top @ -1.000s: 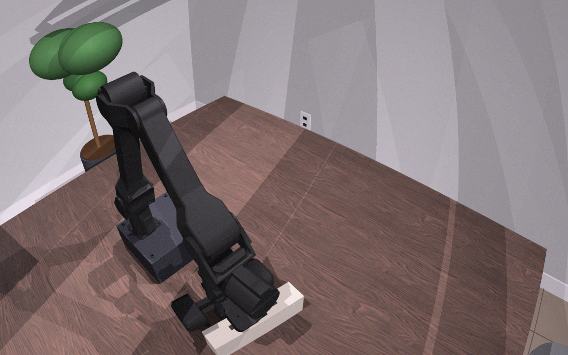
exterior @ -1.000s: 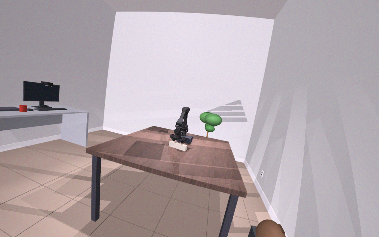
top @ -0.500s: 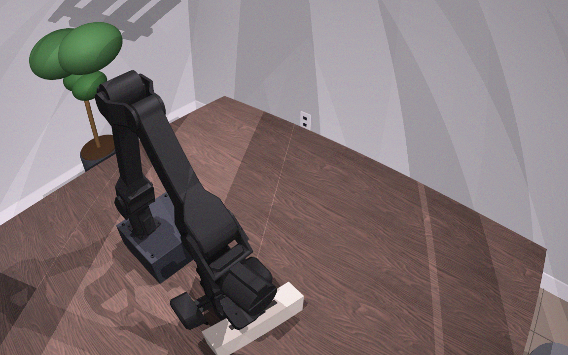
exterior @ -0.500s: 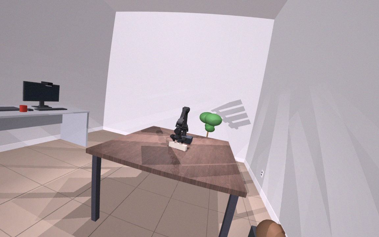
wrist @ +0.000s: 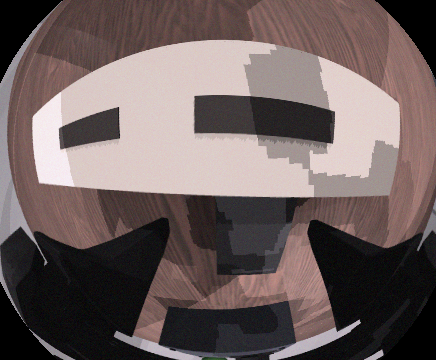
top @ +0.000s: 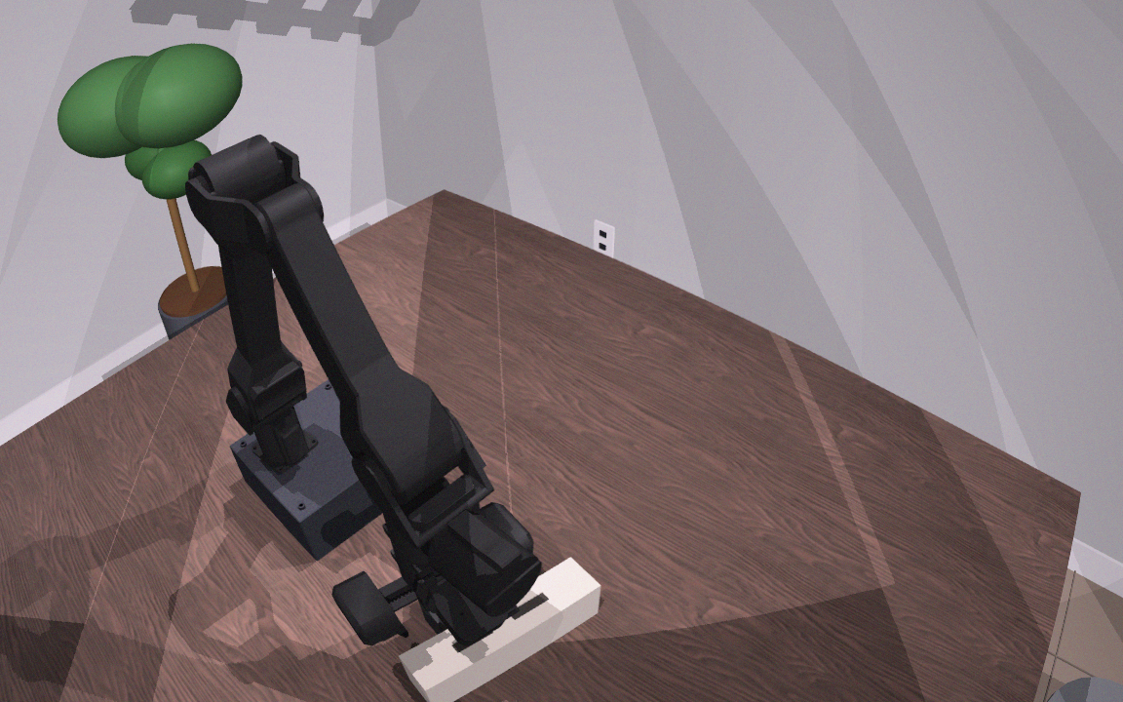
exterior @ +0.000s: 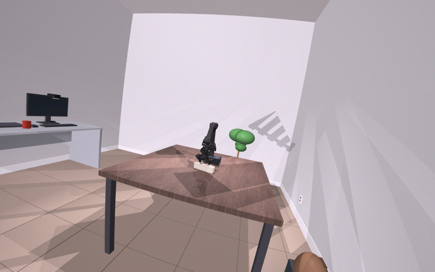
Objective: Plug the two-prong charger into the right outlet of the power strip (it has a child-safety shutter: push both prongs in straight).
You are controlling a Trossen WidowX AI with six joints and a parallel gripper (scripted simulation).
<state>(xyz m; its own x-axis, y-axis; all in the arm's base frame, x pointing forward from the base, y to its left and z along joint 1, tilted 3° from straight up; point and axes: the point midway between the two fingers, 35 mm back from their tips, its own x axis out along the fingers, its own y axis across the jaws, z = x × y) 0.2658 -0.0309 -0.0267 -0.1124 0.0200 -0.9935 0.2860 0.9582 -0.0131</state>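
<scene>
The two-prong charger lies 3 cm ahead of my gripper tip, 1 cm to the right of it and 1 cm above it.
</scene>
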